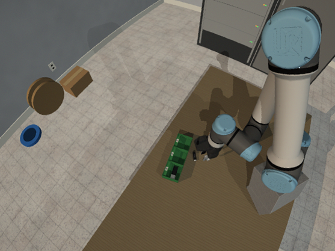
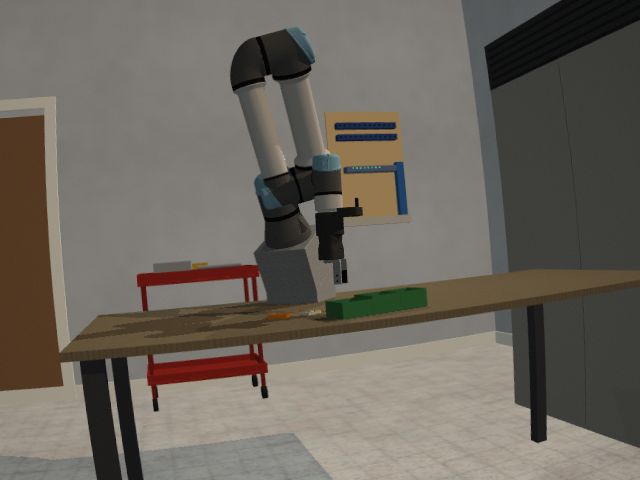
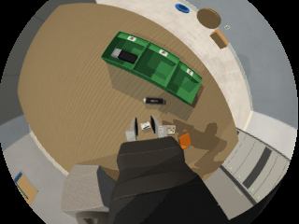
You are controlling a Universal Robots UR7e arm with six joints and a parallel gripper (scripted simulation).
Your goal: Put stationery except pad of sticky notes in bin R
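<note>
Right now my hand is 1 cm past the small grey piece, 3 cm to the left of it and 8 cm above it. The rest, counted from my hand: beige dotted tile: 2 cm ahead, 9 cm to the right, 8 cm below; row of three bins: 11 cm ahead, 7 cm to the left, 7 cm below; black stick: 4 cm ahead, 8 cm below.
</note>
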